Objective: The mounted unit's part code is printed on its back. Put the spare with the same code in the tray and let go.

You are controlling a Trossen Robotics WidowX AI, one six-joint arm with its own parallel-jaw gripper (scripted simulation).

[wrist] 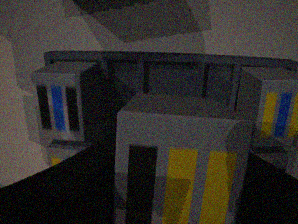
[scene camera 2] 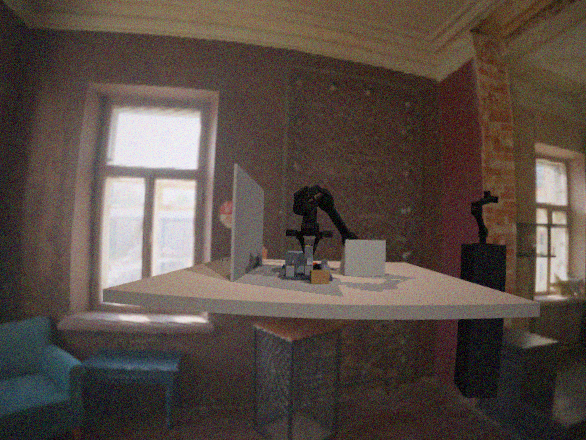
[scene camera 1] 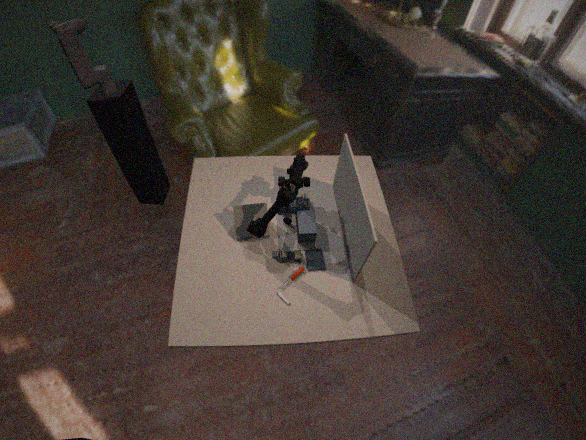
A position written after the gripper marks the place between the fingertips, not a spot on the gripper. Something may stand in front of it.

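Observation:
The gripper [wrist: 171,142] is holding a grey spare block. There's an upright panel [scene camera 1: 357,225] too, and you'd also find that panel in scene camera 2 [scene camera 2: 248,197].

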